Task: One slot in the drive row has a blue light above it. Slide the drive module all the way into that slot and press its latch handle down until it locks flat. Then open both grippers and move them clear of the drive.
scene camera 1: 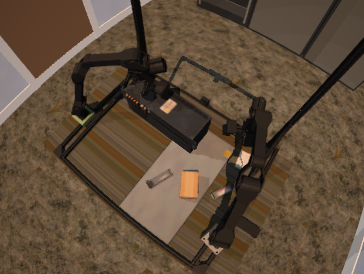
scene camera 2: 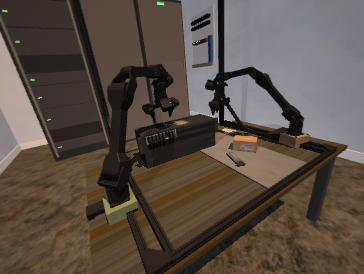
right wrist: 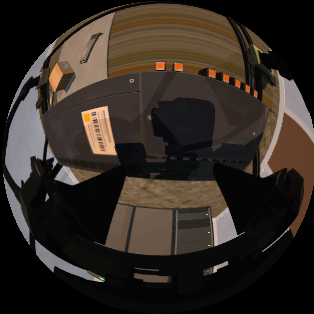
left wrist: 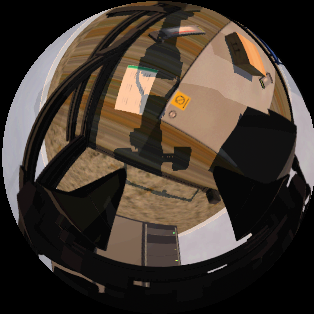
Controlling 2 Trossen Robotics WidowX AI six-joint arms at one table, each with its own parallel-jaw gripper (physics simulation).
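Frame: origin at the left arm's base, x back, y right, z up, level; centimetres.
Where they show: left gripper, fingertip midpoint: (scene camera 1: pixel 241 133) (scene camera 2: pixel 215 113) (right wrist: pixel 52 161) (left wrist: pixel 171 171); right gripper, fingertip midpoint: (scene camera 1: pixel 155 88) (scene camera 2: pixel 162 119) (right wrist: pixel 170 168); left arm's base, origin of the base link: (scene camera 1: pixel 217 239) (scene camera 2: pixel 294 133); right arm's base, origin of the base link: (scene camera 1: pixel 82 114) (scene camera 2: pixel 118 198).
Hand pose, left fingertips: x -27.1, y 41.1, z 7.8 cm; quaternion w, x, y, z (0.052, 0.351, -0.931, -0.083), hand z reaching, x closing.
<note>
Things, the pixels of their top centre, and the offset from my left fingertips. "*": a spot on its surface instead. Level surfaces: height alone.
- drive module, middle of its top: (right wrist: pixel 89 46) (left wrist: pixel 267 80) (scene camera 1: pixel 158 177) (scene camera 2: pixel 234 157) dz -12.8, dx -12.7, dy -41.2 cm
- grey mat, its level: dz -13.8 cm
- dark drive chassis, middle of its top: (right wrist: pixel 115 136) (left wrist: pixel 279 188) (scene camera 1: pixel 164 102) (scene camera 2: pixel 175 123) dz +3.6, dx -35.1, dy -17.7 cm
- orange-brown box, middle of its top: (right wrist: pixel 54 76) (scene camera 1: pixel 189 184) (scene camera 2: pixel 245 138) dz -7.7, dx +0.2, dy -33.2 cm
- flat module-like piece, surface spot: (left wrist: pixel 185 32) (scene camera 1: pixel 222 188) * dz -13.0, dx +12.0, dy -21.9 cm
- white paper sheet, middle of its top: (left wrist: pixel 134 87) (scene camera 1: pixel 243 160) dz -13.8, dx +9.4, dy -3.0 cm
The drive module (scene camera 1: pixel 161 178) (scene camera 2: pixel 235 159) (right wrist: pixel 91 48) lies flat on the grey mat (scene camera 1: pixel 160 215) (scene camera 2: pixel 270 172); its latch position is too small to tell. The dark drive chassis (scene camera 1: pixel 187 120) (scene camera 2: pixel 195 137) (right wrist: pixel 175 90) stands at the back. Its row of orange-tipped drives (scene camera 1: pixel 135 100) (right wrist: pixel 226 78) shows a gap after two tips in the right wrist view. The blue light cannot be made out. My right gripper (scene camera 2: pixel 162 115) (right wrist: pixel 170 168) is open and empty above the chassis. My left gripper (scene camera 2: pixel 218 110) (left wrist: pixel 171 171) is open and empty, beyond the chassis's right end.
An orange-brown box (scene camera 1: pixel 189 184) (scene camera 2: pixel 245 143) (left wrist: pixel 252 55) stands on the mat near the module. Another flat module-like piece (scene camera 1: pixel 221 191) (left wrist: pixel 185 32) and a white paper sheet (scene camera 1: pixel 243 159) (left wrist: pixel 134 90) lie under the left arm. Dark rails run along the table edges.
</note>
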